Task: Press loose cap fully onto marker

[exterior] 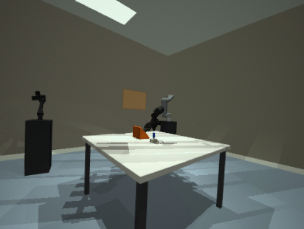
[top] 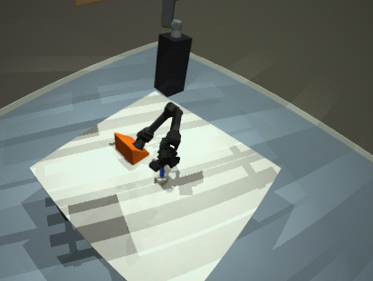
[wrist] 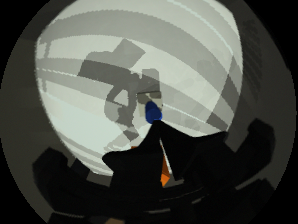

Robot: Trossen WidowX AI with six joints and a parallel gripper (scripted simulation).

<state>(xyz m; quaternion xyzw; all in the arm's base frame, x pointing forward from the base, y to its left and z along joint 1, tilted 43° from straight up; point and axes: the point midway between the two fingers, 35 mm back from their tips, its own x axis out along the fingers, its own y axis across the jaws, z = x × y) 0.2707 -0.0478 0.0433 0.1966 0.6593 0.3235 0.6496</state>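
The blue marker cap is 40 mm below my gripper tip. From my gripper tip the other things lie so: holder block (110 mm below).
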